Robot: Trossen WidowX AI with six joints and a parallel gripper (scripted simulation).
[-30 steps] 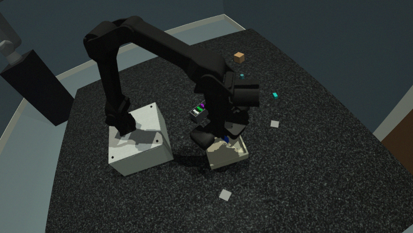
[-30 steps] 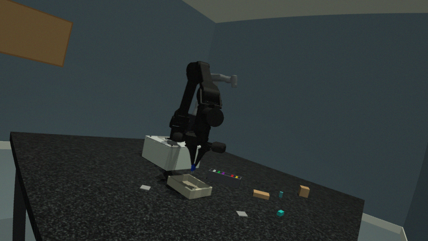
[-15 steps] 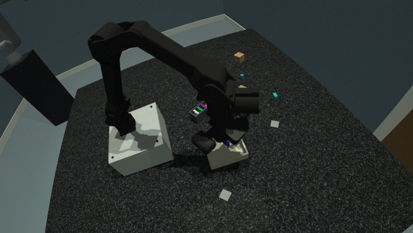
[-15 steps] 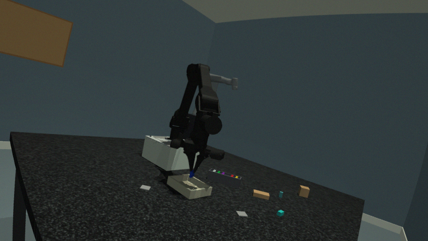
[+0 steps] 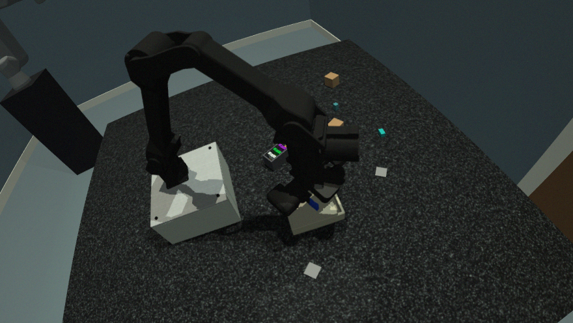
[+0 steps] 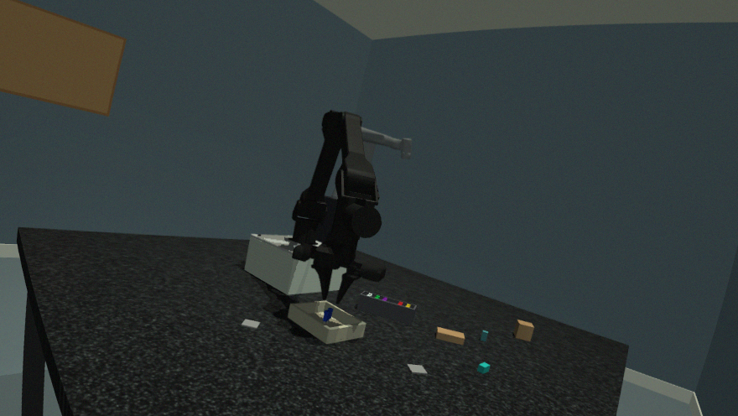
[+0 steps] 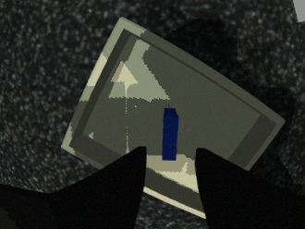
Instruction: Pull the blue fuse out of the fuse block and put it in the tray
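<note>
Now: the blue fuse 3 cm below my gripper tip. Also, from my gripper tip: green fuse 1 cm behind, 20 cm to the left, 3 cm below; then white fuse 3 cm behind, 20 cm to the left, 3 cm below; then cream tray 5 cm below.
</note>
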